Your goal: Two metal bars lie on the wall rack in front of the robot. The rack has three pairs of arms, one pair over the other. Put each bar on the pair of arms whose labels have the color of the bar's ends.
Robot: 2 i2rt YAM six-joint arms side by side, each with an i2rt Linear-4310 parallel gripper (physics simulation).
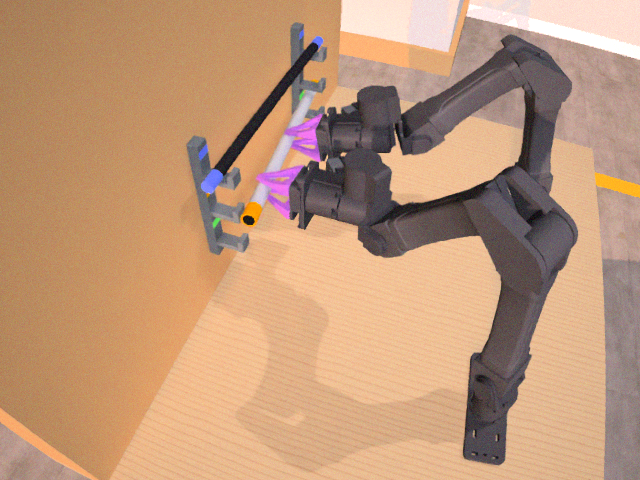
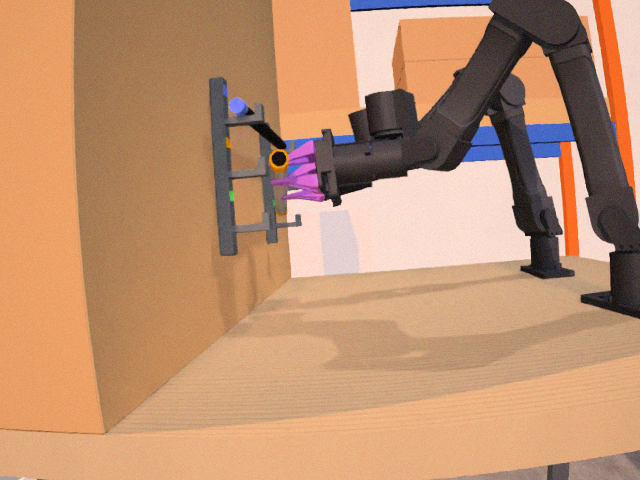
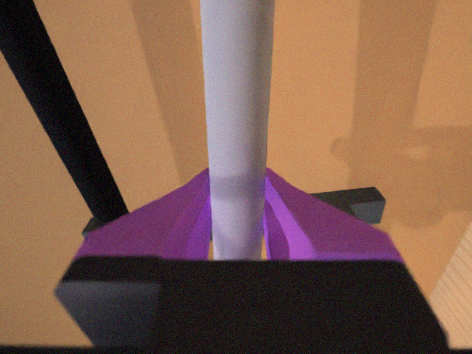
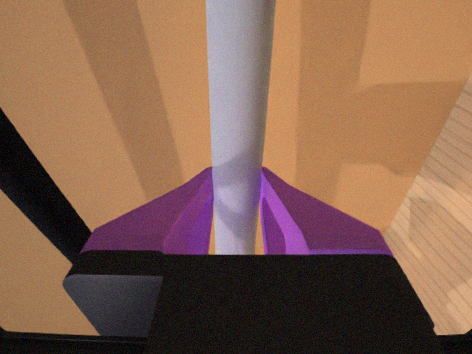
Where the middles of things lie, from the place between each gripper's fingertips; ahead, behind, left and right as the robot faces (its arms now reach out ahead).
I see my right gripper 10 cm below the black bar [image 1: 213, 179], 3 cm to the right of it and 1 cm short of it. From my right hand the other things lie so: white bar [image 3: 237, 49] (right at my right hand).
My left hand is 2 cm short of the white bar, 15 cm to the left of it and 2 cm above it. From my left hand the other things lie so: black bar 3 cm ahead, 13 cm to the right, 9 cm above.
